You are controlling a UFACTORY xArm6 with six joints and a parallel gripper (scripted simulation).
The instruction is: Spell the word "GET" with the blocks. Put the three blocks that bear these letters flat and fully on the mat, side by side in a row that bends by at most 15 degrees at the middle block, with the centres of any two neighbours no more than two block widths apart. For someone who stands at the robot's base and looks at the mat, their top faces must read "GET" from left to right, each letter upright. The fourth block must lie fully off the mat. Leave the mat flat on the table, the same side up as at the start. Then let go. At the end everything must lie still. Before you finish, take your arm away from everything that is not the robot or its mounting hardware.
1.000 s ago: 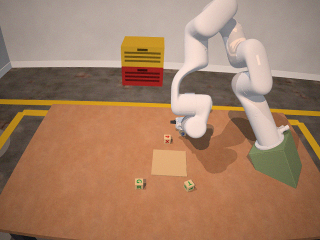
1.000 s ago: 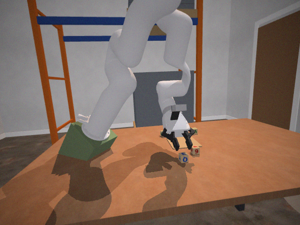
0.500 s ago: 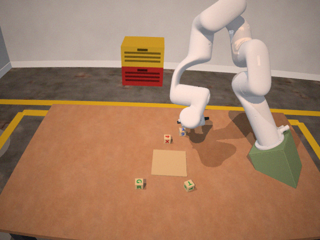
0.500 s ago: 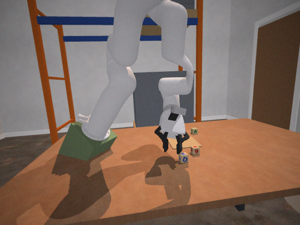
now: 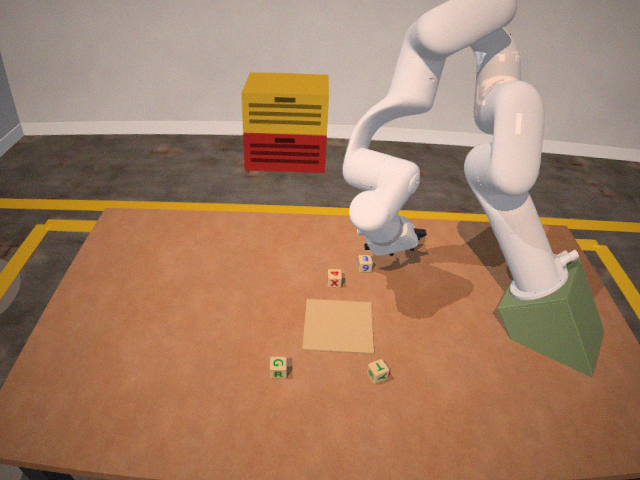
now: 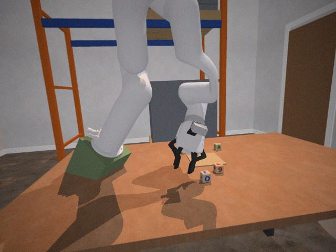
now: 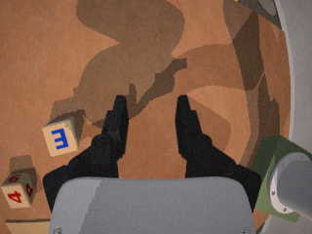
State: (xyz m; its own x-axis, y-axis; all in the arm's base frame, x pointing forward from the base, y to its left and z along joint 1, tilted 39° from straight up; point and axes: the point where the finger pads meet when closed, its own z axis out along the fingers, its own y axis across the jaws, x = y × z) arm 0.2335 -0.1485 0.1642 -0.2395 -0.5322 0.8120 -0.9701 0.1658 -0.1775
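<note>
My hand is 80 mm short of the e block and 50 mm above it. From my hand the other things lie so: tan mat (170 mm ahead, 170 mm to the left, 70 mm below); t block (120 mm ahead, 300 mm to the left, 50 mm below); red-lettered block (160 mm ahead, 40 mm to the left, 50 mm below).
</note>
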